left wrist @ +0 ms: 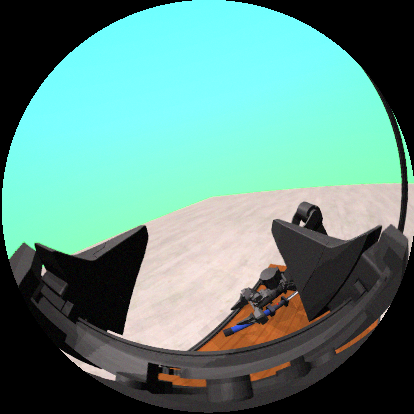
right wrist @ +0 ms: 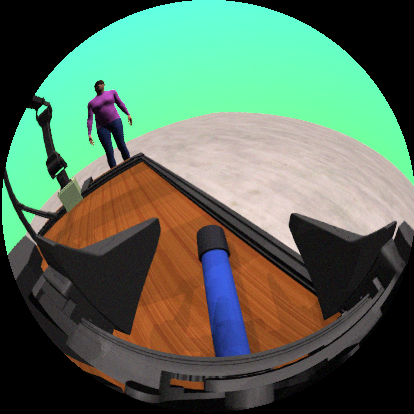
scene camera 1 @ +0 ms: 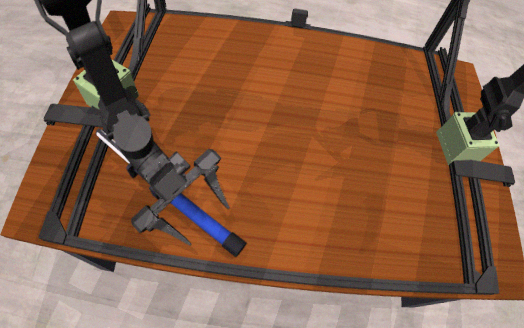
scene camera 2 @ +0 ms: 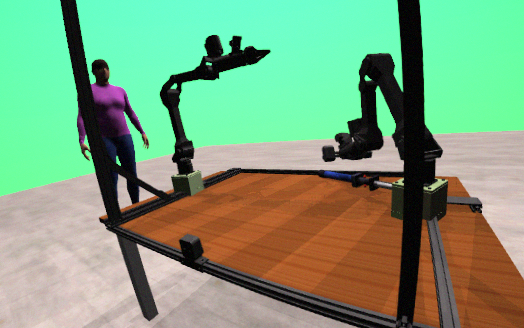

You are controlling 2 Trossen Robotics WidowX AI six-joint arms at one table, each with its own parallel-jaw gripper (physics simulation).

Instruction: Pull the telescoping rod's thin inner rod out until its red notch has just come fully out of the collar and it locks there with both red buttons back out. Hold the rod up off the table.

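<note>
The telescoping rod lies on the table. Its blue tube (scene camera 1: 202, 218) (scene camera 2: 337, 175) (left wrist: 242, 327) (right wrist: 225, 305) ends in a black cap (scene camera 1: 234, 244) (right wrist: 213, 242). The pale inner rod (scene camera 1: 112, 146) (scene camera 2: 384, 185) sticks out at the other end, partly hidden by the right arm in scene camera 1. Small red marks show near the black collar (scene camera 2: 373, 183); whether they are buttons or notch is too small to tell. My right gripper (scene camera 1: 209, 226) (right wrist: 227, 222) is open above the blue tube, fingers on either side, not gripping. My left gripper (scene camera 2: 269, 51) (left wrist: 210, 229) is open, empty, high above the table.
A black metal frame (scene camera 1: 280, 277) runs along the table edges. The green arm bases (scene camera 1: 467, 137) (scene camera 2: 186, 183) stand at the table's sides. A small black box (scene camera 1: 299, 18) (scene camera 2: 191, 246) sits on the frame. A dark upright post (scene camera 2: 411, 150) crosses scene camera 2. A person (scene camera 2: 111, 110) (right wrist: 106, 112) stands beyond the table.
</note>
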